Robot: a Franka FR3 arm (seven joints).
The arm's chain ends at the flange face. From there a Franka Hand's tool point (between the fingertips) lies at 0.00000 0.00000 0.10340 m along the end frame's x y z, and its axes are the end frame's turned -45 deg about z.
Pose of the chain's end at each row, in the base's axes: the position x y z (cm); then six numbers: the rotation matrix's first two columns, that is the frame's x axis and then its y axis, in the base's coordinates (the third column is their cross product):
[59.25 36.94 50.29 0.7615 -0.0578 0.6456 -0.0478 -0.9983 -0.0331]
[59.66 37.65 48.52 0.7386 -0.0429 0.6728 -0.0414 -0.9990 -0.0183]
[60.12 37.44 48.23 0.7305 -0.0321 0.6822 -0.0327 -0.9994 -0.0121]
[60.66 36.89 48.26 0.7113 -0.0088 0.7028 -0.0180 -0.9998 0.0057]
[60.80 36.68 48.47 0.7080 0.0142 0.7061 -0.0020 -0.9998 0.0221]
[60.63 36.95 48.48 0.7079 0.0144 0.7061 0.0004 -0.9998 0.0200]
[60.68 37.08 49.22 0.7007 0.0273 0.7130 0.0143 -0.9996 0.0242]
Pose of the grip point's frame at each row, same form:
[65.93 36.88 42.40 0.5723 0.6650 0.4799 0.5047 -0.7468 0.4331]
[66.62 37.50 40.87 0.5515 0.6761 0.4887 0.4930 -0.7367 0.4628]
[67.17 37.30 40.67 0.5397 0.6840 0.4909 0.4934 -0.7294 0.4738]
[67.92 36.72 40.90 0.5157 0.7007 0.4929 0.4902 -0.7132 0.5010]
[68.10 36.50 41.15 0.5020 0.7170 0.4837 0.4992 -0.6969 0.5149]
[67.93 36.81 41.16 0.5003 0.7171 0.4851 0.5008 -0.6968 0.5134]
[68.06 37.01 41.97 0.4854 0.7261 0.4871 0.5056 -0.6875 0.5213]

